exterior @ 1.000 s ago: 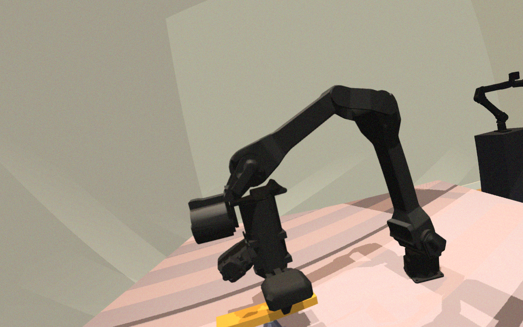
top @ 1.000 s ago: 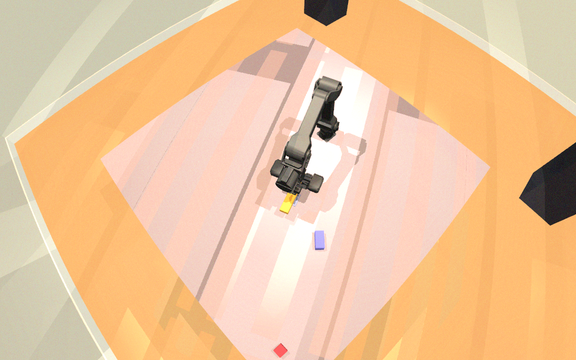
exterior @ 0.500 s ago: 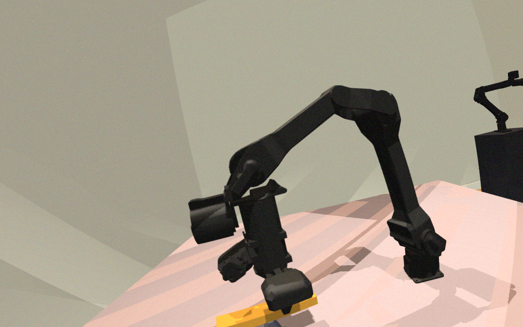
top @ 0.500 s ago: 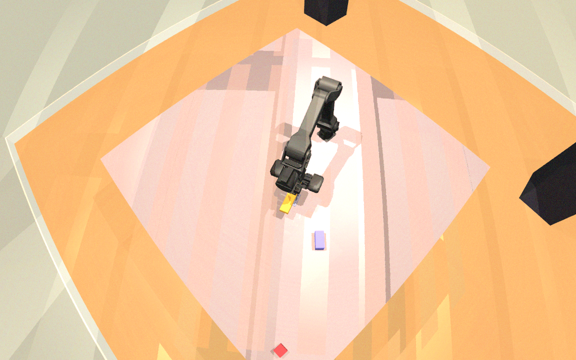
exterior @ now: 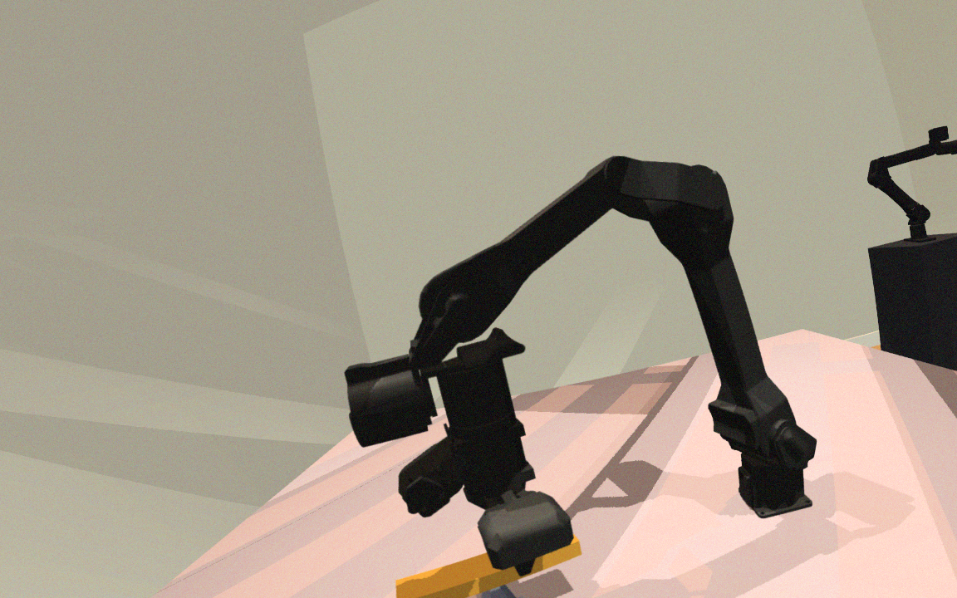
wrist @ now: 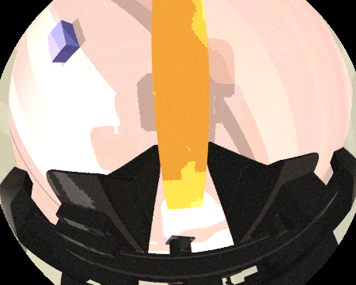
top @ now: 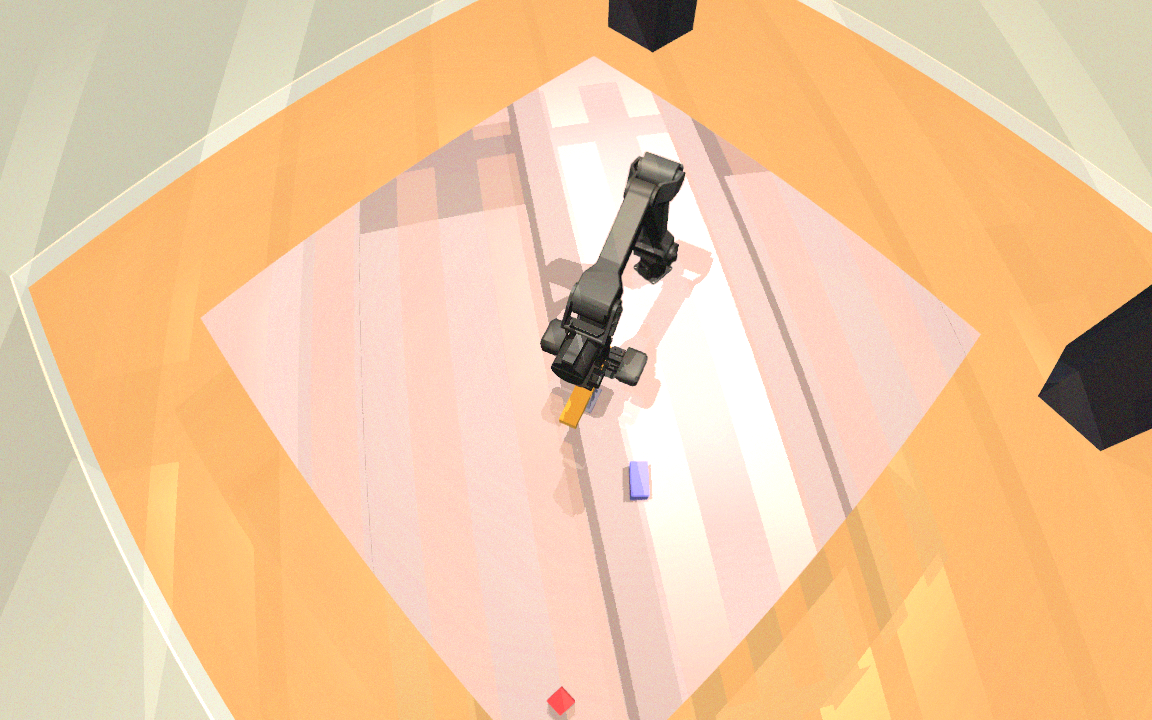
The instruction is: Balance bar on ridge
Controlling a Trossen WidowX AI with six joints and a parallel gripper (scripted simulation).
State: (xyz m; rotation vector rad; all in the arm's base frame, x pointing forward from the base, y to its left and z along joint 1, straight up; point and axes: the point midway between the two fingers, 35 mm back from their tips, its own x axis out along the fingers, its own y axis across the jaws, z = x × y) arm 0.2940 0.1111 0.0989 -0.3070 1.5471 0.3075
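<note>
My gripper tip is 3 cm short of the orange bar and 1 cm to the right of it. The rest, counted from my gripper tip: small red block: 45 cm ahead, 39 cm to the left, 5 cm below; purple block: 20 cm to the left, 8 cm ahead, 5 cm below.
</note>
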